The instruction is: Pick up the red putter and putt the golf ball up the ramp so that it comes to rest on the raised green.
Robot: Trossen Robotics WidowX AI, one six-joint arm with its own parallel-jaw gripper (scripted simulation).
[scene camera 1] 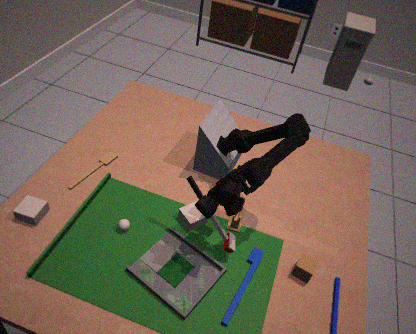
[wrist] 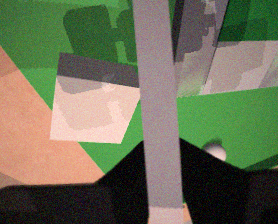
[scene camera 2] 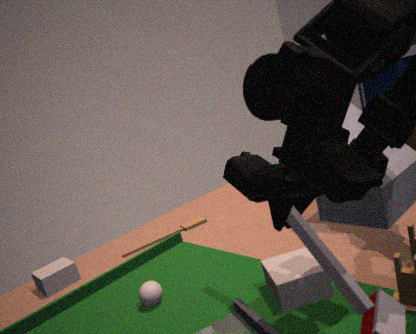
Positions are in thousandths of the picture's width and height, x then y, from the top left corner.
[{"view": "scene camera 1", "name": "my gripper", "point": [484, 627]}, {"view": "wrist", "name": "my gripper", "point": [581, 654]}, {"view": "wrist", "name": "pale block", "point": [340, 449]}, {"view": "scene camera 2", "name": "my gripper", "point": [677, 684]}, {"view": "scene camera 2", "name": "pale block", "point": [713, 837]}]
